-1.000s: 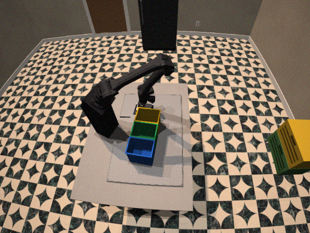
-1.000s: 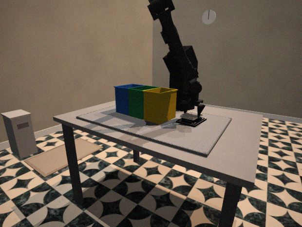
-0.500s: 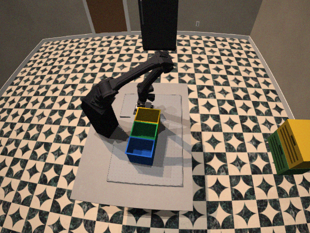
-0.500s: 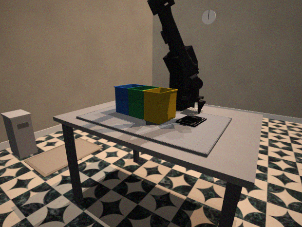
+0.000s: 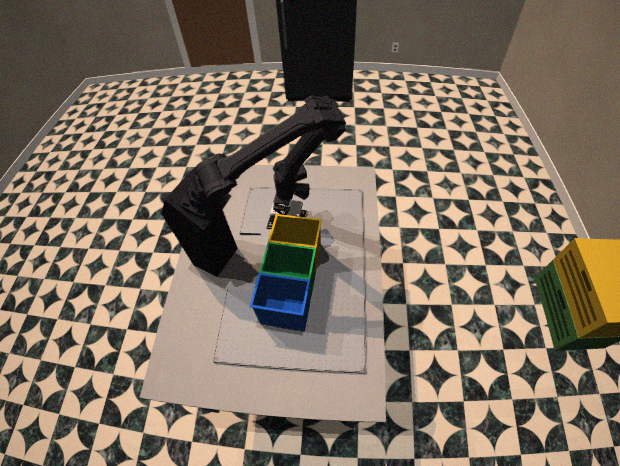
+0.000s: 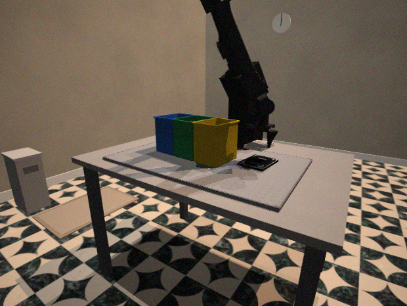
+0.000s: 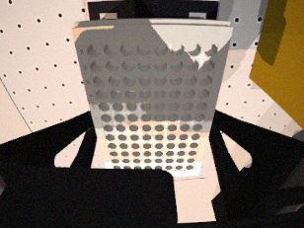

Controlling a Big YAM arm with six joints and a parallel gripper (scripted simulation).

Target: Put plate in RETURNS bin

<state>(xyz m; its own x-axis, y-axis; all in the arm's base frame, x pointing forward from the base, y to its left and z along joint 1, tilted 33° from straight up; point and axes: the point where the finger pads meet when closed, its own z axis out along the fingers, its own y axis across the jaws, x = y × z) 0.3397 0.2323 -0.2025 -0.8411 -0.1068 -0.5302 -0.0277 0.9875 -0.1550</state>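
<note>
Now: the black plate nest 80 mm below my hand. Round my hand: white 96-well plate right at my hand; green bin 300 mm to the right, 90 mm ahead; yellow bin 170 mm to the right, 90 mm ahead.
</note>
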